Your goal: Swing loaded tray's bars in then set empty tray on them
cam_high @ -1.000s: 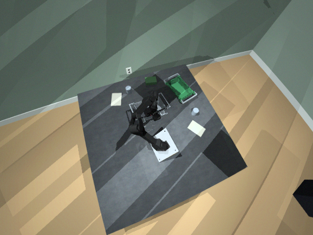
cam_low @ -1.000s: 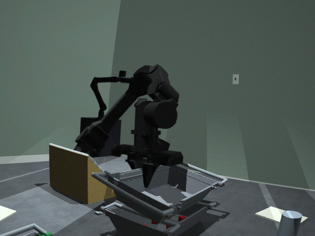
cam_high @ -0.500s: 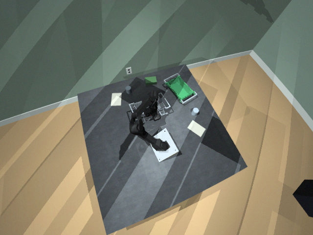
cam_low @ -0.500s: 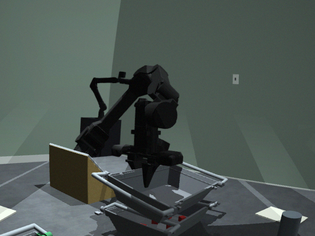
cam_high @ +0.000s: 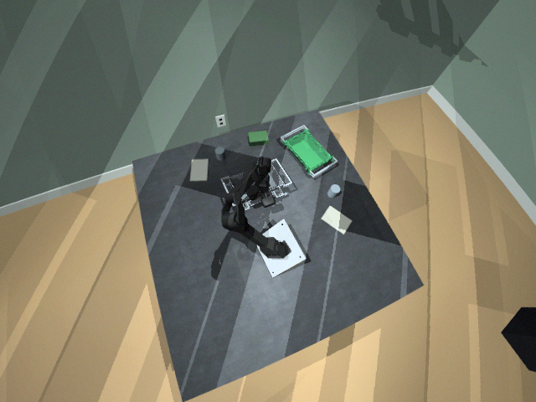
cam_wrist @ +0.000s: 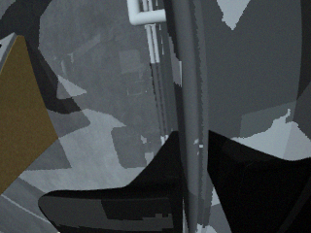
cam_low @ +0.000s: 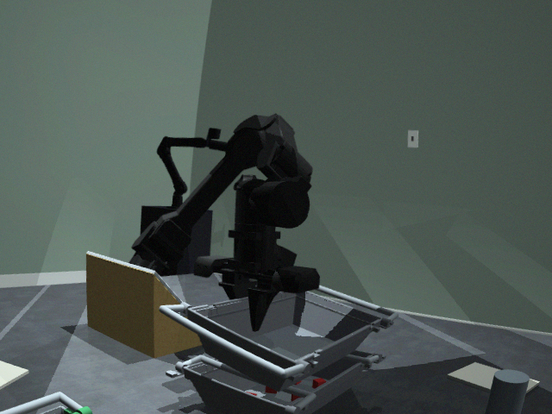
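Right now my gripper tip is 70 mm short of the grey tray, 10 mm to the left of it and 20 mm below it. Round my gripper tip: green block 390 mm ahead, 200 mm to the right, 80 mm below.
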